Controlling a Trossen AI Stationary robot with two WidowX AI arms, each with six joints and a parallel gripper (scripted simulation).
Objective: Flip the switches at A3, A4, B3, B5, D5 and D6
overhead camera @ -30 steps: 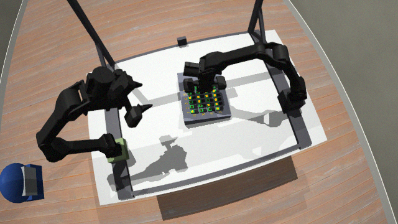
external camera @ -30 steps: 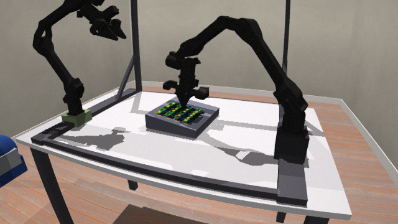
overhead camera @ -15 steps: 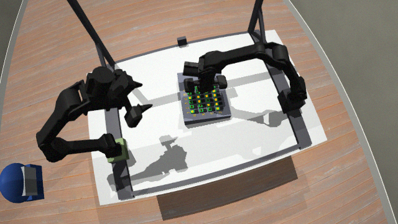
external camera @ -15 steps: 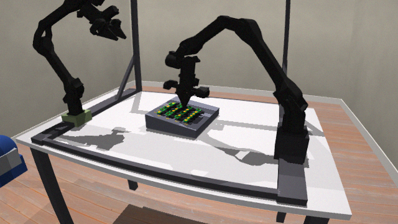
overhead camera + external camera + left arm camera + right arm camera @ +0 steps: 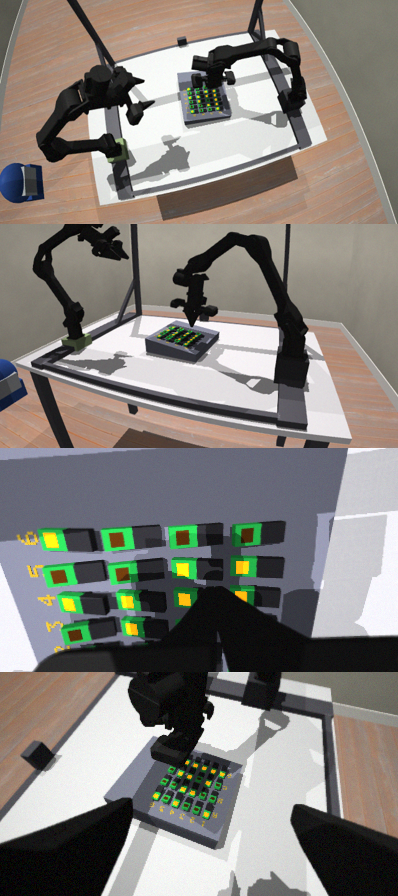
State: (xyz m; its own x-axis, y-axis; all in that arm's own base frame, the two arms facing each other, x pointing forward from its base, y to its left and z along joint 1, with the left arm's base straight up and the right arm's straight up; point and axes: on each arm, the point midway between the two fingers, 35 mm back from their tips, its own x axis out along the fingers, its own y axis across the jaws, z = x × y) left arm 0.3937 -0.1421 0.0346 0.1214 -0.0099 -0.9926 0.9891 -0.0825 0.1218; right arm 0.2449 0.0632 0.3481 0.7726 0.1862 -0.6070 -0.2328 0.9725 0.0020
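Observation:
My left gripper is now 7 cm above the switch D5 and 2 cm to the right of it. Round my left hand: switch B5: 6 cm to the right, 6 cm below, 1 cm behind; switch D6: 7 cm below, 3 cm to the left, 2 cm behind; switch B3: 6 cm to the right, 6 cm below, 4 cm ahead.

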